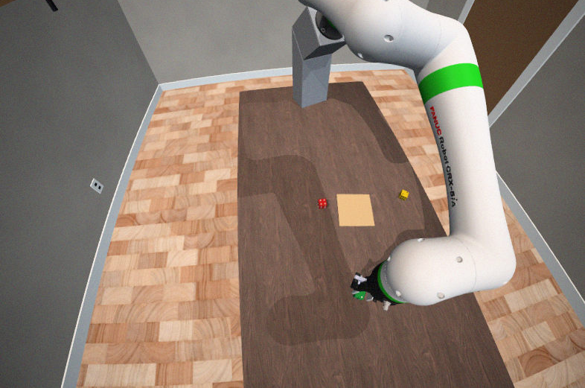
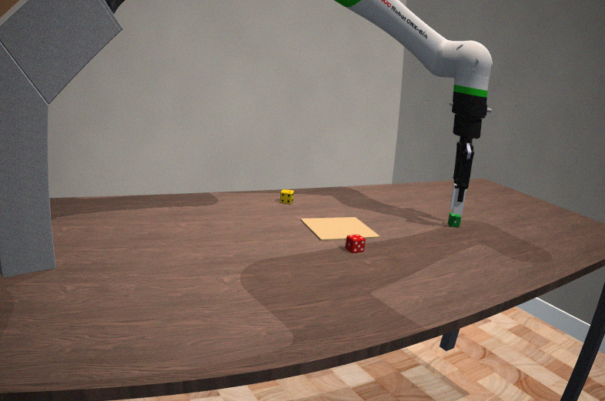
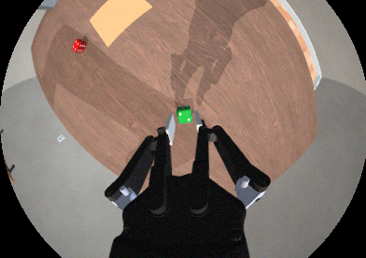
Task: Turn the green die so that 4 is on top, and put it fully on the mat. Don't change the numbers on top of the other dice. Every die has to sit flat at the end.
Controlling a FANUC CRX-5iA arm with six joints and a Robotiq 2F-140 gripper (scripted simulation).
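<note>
Right now the green die is 6 cm below my hand. Also, from my hand: tan mat 32 cm behind, 7 cm below, 3 cm to the left; yellow die 37 cm behind, 25 cm to the left, 6 cm below; red die 34 cm behind, 10 cm to the right, 6 cm below.
</note>
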